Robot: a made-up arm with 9 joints. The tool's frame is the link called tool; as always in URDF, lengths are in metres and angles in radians.
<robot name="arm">
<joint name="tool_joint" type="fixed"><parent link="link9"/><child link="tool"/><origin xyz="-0.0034 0.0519 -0.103" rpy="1.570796 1.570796 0"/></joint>
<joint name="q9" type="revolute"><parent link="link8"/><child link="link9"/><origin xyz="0.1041 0.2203 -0.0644" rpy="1.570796 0 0"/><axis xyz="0 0 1"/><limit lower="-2.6" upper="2.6" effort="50" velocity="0.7"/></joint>
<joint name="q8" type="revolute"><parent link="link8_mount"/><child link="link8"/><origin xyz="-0.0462 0.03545 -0.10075" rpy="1.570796 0 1.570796"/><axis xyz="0 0 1"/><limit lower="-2.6" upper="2.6" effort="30" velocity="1.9"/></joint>
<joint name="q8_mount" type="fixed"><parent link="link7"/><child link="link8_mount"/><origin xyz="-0.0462 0.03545 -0.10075" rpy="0 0 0"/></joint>
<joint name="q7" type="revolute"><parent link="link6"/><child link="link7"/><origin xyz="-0.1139 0.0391 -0.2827" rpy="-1.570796 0 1.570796"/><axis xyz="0 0 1"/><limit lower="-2.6" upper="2.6" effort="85" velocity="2.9"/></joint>
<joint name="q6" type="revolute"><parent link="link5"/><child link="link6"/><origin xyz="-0.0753 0.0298 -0.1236" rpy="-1.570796 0 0"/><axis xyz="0 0 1"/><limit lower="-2.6" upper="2.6" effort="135" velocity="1.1"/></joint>
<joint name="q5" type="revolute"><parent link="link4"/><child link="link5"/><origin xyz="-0.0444 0.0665 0.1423" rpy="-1.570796 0 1.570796"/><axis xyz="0 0 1"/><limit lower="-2.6" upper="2.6" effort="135" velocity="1.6"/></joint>
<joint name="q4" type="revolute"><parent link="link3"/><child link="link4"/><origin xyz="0.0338 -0.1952 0.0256" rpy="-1.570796 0 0"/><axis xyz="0 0 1"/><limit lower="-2.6" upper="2.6" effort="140" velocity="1.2"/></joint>
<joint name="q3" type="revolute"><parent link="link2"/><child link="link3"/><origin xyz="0.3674 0.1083 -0.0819" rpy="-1.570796 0 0"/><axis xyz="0 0 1"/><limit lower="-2.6" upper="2.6" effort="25" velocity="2.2"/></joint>
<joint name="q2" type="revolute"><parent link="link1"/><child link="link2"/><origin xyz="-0.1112 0.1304 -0.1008" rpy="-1.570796 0 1.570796"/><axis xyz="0 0 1"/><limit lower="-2.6" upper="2.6" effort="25" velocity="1.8"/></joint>
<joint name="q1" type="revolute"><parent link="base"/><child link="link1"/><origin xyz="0 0 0.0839" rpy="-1.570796 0 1.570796"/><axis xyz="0 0 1"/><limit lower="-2.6" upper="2.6" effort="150" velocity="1.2"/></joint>
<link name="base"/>
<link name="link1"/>
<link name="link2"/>
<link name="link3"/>
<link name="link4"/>
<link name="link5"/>
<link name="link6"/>
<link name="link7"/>
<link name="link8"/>
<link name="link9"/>
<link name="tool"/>
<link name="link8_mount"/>
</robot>
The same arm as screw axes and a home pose.
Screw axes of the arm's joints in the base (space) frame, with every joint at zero. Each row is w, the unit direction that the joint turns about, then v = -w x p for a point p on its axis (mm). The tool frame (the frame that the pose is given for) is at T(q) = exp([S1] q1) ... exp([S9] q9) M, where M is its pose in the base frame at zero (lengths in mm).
S1: w -1 0 0 v 0 -83.9 0
S2: w 0 -1 0 v -46.5 0 -100.8
S3: w 1 0 0 v 0 -413.9 29.3
S4: w 0 1 0 v 447.7 0 234.7
S5: w 0 0 1 v -82.2 -168.2 0
S6: w 0 -1 0 v -526.9 0 -243.5
S7: w 1 0 0 v 0 -566 -170.7
S8: w 0 0 -1 v -241.6 155.9 0
S9: w -1 0 0 v 0 409.2 345.7
M =
1 0.000001 0 479.2
-0.000001 1 0.000001 342.3
0 -0.000001 1 -461.1
0 0 0 1
Joint limits (deg, base to tool): -148.97..148.97 -148.97..148.97 -148.97..148.97 -148.97..148.97 -148.97..148.97 -148.97..148.97 -148.97..148.97 -148.97..148.97 -148.97..148.97

